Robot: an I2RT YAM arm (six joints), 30 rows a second.
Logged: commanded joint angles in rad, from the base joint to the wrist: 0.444, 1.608, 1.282, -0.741, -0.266, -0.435; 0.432, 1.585, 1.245, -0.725, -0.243, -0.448; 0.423, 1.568, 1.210, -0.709, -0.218, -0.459; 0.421, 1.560, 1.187, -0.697, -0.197, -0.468; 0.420, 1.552, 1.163, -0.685, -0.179, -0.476; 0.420, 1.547, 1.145, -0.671, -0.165, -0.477; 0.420, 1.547, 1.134, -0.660, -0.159, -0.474; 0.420, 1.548, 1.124, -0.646, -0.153, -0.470; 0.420, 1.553, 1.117, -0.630, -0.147, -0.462
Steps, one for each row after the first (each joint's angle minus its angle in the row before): -0.012, -0.023, -0.037, 0.016, 0.023, -0.013; -0.009, -0.017, -0.035, 0.016, 0.025, -0.011; -0.002, -0.008, -0.023, 0.012, 0.021, -0.009; -0.001, -0.008, -0.024, 0.012, 0.018, -0.008; 0.000, -0.005, -0.018, 0.014, 0.014, -0.001; 0.000, 0.000, -0.011, 0.011, 0.006, 0.003; 0.000, 0.001, -0.010, 0.014, 0.006, 0.004; 0.000, 0.005, -0.007, 0.016, 0.006, 0.008
